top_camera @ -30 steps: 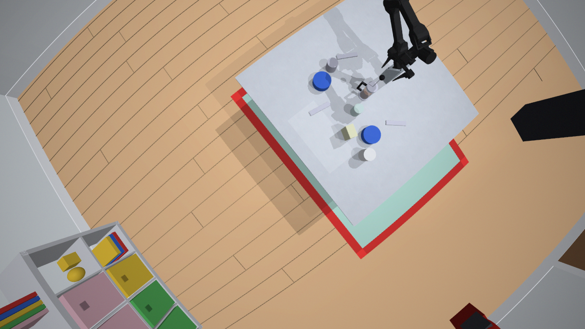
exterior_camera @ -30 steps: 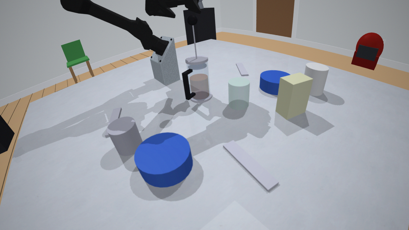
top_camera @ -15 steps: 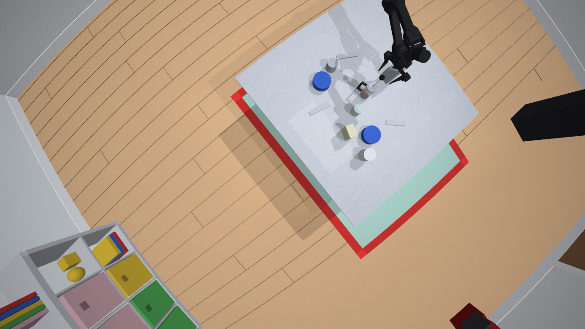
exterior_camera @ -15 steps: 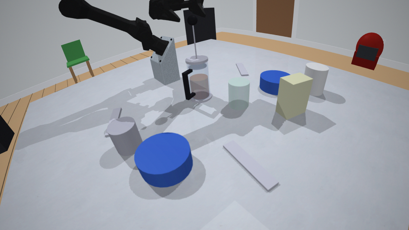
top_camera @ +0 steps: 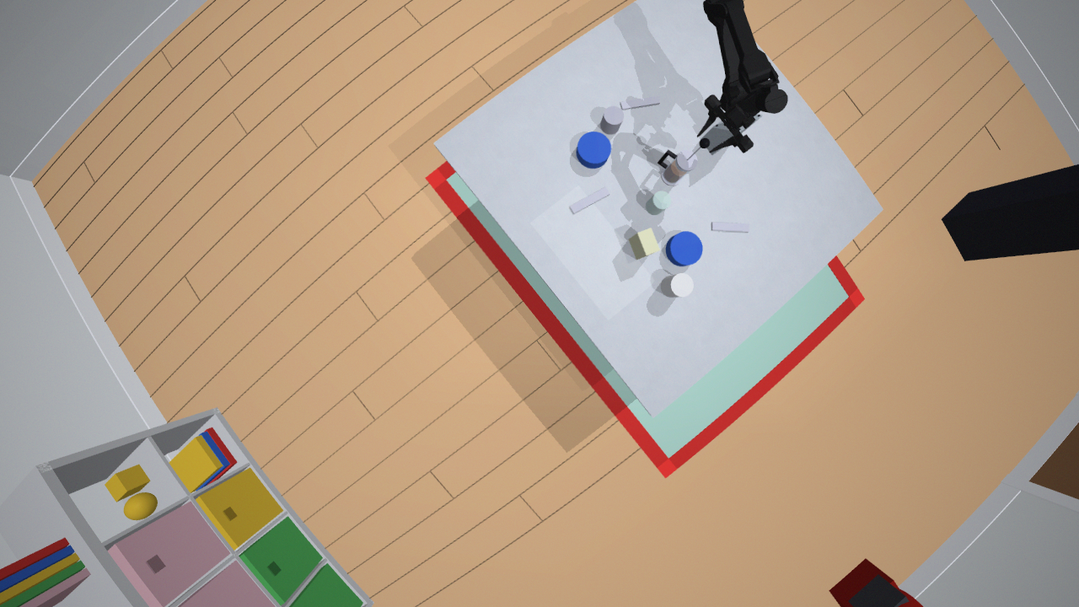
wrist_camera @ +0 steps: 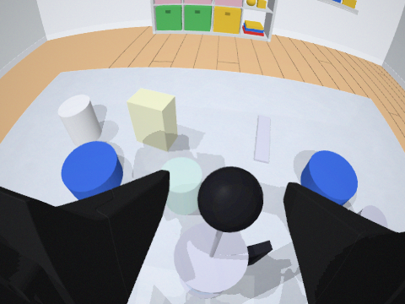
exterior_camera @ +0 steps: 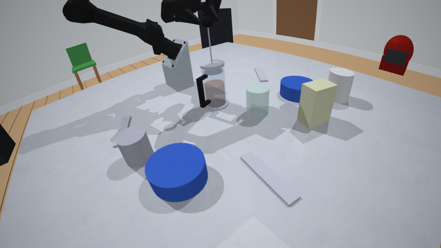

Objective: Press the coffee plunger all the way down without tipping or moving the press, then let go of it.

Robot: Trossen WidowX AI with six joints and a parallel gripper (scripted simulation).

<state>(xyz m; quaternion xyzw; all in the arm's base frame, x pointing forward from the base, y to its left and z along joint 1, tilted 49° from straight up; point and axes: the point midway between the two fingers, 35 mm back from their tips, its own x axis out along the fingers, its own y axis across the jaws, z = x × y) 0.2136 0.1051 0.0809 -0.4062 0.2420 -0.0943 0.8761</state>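
My gripper tip is 13 cm above the coffee press and 2 cm to the left of it. From my gripper tip the other things lie so: cream block: 26 cm ahead, 20 cm below, 14 cm to the left; then grey cylinder: 29 cm to the right, 22 cm below, 7 cm ahead; then pale green cylinder: 22 cm below, 12 cm ahead, 6 cm to the left.
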